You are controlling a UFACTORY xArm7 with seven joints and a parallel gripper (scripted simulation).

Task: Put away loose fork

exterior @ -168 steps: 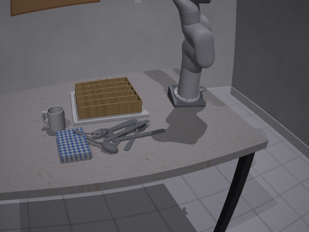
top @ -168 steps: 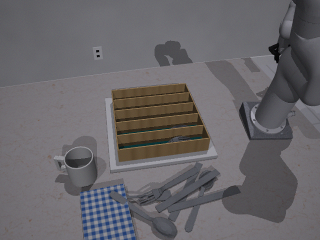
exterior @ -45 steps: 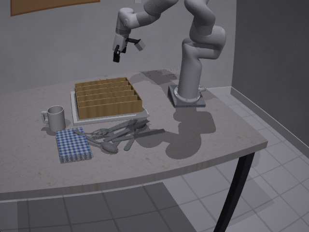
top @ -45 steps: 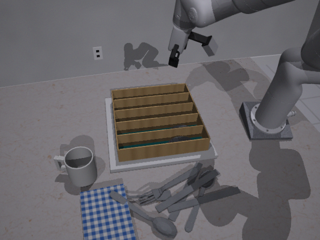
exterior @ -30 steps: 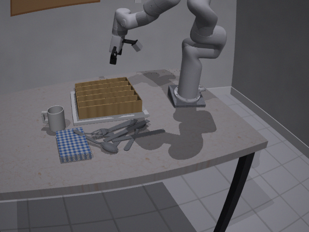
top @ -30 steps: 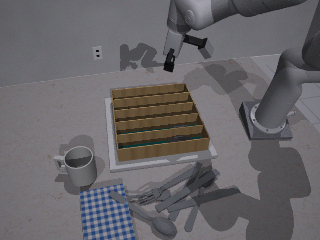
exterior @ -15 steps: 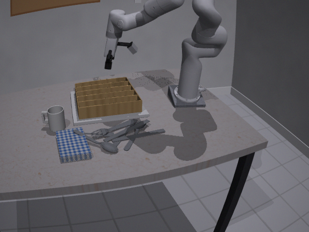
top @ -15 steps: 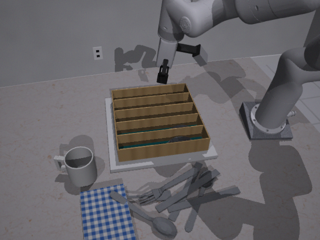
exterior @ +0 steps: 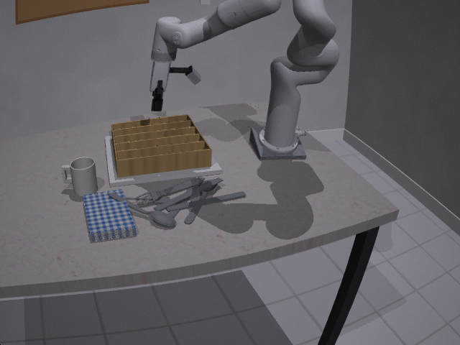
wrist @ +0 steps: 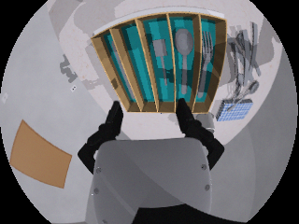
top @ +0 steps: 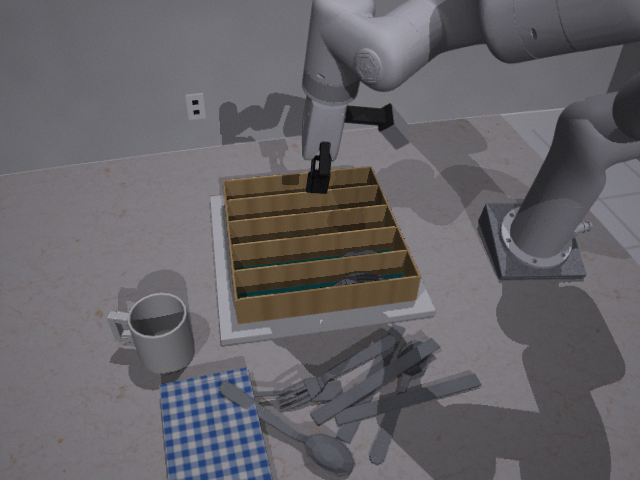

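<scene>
Now: hand 120 mm above the tray, 10 mm to the right of it and 10 mm short of it. Also, from my hand: mug: 260 mm ahead, 170 mm to the left, 140 mm below.
</scene>
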